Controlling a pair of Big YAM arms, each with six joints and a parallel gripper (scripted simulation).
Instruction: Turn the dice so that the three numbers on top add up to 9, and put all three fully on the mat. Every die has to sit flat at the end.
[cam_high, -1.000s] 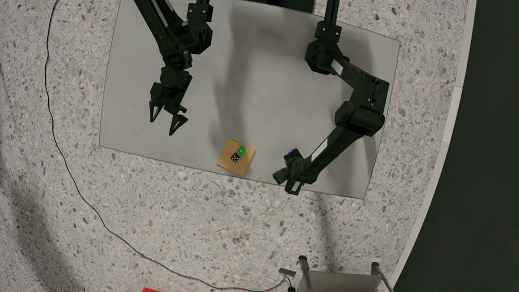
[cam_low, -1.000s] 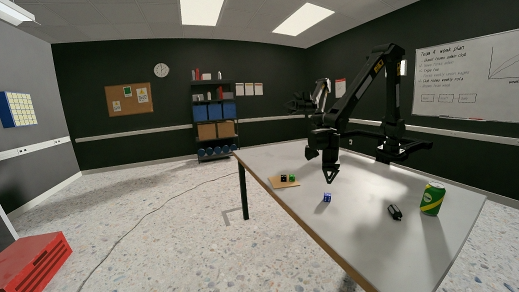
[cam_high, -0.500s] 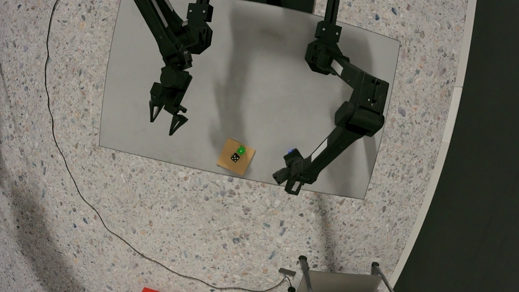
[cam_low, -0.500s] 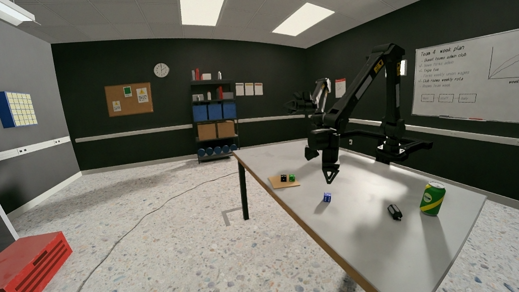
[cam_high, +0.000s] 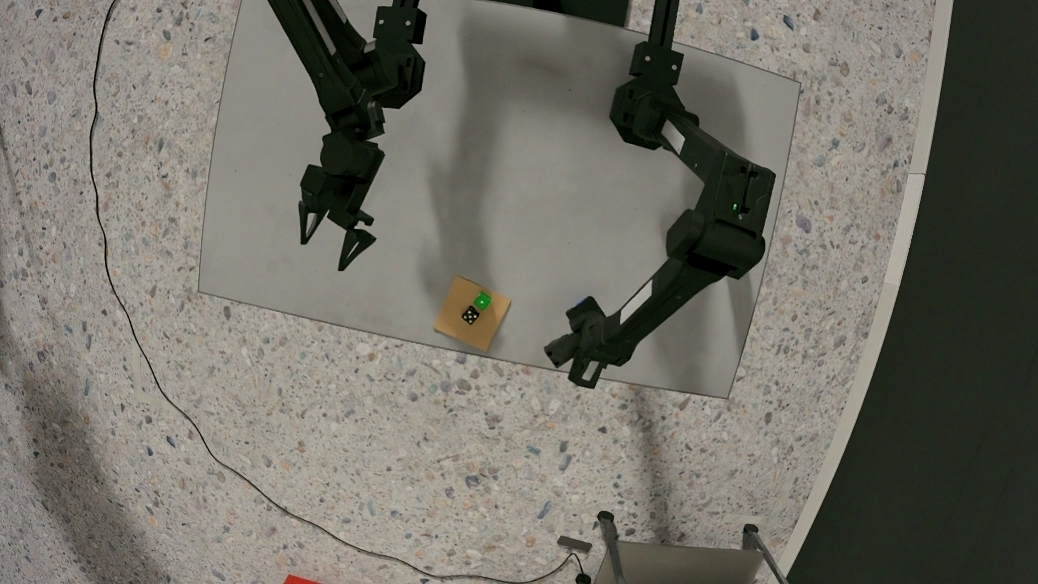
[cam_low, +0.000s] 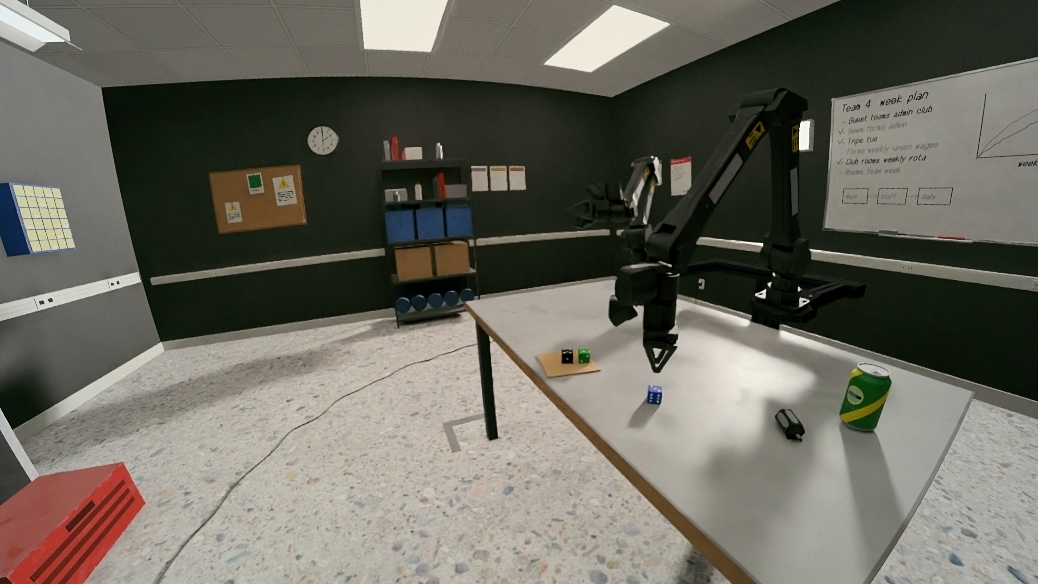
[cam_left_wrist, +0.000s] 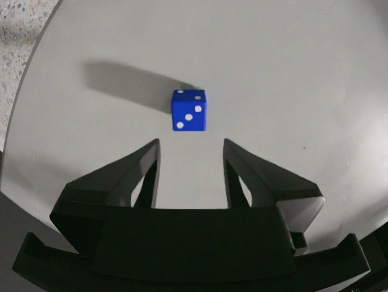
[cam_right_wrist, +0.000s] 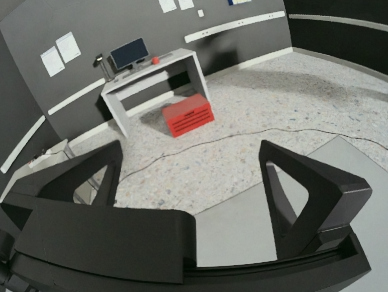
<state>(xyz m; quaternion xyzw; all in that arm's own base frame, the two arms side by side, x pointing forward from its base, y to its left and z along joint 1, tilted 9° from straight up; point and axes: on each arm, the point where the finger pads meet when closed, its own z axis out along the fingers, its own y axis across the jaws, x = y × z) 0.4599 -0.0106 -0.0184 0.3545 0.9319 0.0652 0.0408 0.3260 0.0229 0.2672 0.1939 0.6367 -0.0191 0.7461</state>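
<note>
Right now my left hand is 70 mm above the blue die. Also, from my left hand: black die 60 mm ahead, 260 mm to the right, 70 mm below; brown square mat 60 mm ahead, 260 mm to the right, 80 mm below; green die 20 mm ahead, 230 mm to the right, 70 mm below.
</note>
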